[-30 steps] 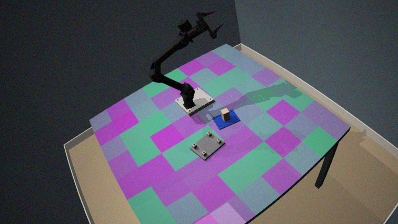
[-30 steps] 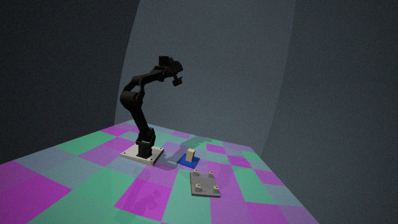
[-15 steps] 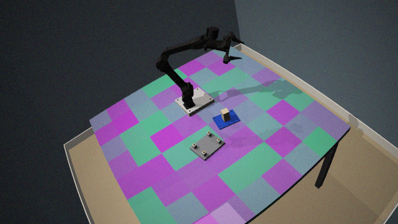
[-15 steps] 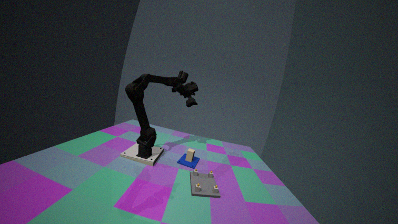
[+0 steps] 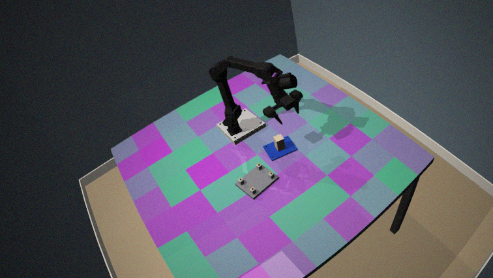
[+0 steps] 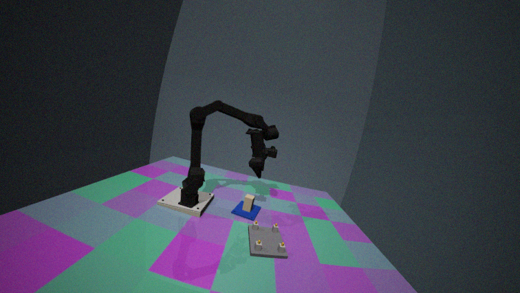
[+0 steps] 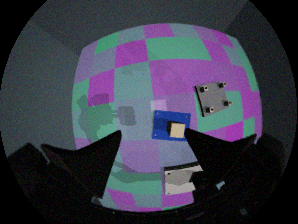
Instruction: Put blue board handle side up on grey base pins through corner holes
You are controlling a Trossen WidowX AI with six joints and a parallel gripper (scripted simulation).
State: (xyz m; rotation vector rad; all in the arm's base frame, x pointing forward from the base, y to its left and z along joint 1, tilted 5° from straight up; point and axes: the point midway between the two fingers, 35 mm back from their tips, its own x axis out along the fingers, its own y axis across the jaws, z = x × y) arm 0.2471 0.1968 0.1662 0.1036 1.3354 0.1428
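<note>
Now: the flat blue board 15 cm below my gripper tip, 6 cm to the right of it and 2 cm behind it. Also, from my gripper tip: grey base 25 cm to the right, 17 cm below, 10 cm ahead.
</note>
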